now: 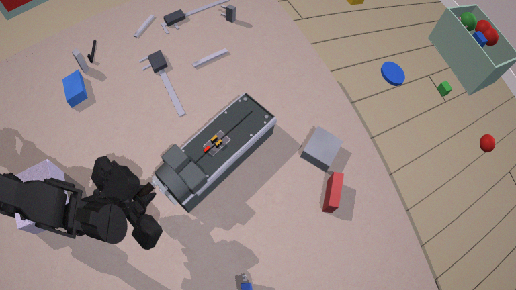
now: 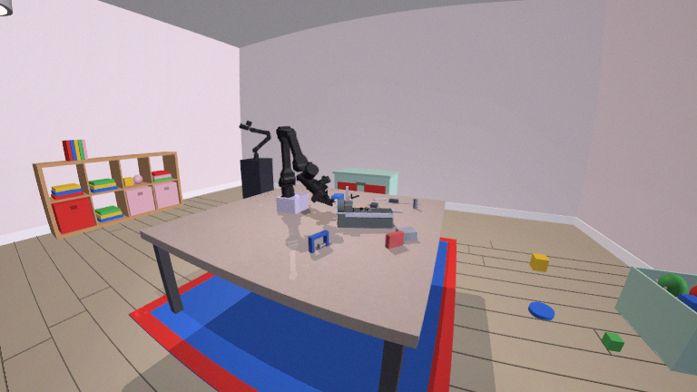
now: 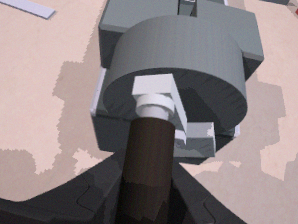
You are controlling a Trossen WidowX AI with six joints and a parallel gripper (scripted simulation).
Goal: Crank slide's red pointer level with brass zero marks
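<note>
The dark brown crank handle is 20 mm behind my gripper tip and 20 mm above it. Round my gripper tip: red pointer (140 mm ahead, 20 mm to the left, 10 mm below); red block (320 mm ahead, 180 mm to the right, 70 mm below); grey block (360 mm ahead, 80 mm to the right, 80 mm below).
</note>
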